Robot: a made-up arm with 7 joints. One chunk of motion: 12 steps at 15 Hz.
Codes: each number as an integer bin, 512 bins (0 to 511) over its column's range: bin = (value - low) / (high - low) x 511, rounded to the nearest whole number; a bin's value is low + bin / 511 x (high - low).
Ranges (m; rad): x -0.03..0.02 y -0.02..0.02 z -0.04..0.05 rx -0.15..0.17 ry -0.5..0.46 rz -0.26..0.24
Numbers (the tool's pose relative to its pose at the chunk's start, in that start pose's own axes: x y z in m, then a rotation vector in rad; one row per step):
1: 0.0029 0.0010 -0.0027 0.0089 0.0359 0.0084
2: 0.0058 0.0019 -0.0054 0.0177 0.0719 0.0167
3: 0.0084 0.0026 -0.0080 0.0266 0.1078 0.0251
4: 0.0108 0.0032 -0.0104 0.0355 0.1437 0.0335
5: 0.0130 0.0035 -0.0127 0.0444 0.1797 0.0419
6: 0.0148 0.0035 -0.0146 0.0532 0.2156 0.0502
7: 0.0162 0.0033 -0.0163 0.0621 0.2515 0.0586
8: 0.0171 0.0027 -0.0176 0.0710 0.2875 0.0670
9: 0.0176 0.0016 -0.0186 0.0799 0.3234 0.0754
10: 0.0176 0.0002 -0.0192 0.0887 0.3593 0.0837
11: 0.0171 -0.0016 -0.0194 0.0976 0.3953 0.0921
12: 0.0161 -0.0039 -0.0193 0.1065 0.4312 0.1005
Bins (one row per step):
1: 336 268 212 254 285 274
2: 366 280 196 268 304 283
3: 392 289 182 282 324 291
4: 417 296 168 296 343 300
5: 439 300 155 310 362 309
6: 458 300 144 324 381 317
7: 472 298 135 339 400 326
8: 481 290 127 353 419 334
9: 486 276 122 367 438 343
10: 486 258 118 381 457 351
11: 481 235 117 395 477 360
12: 471 206 118 410 496 368

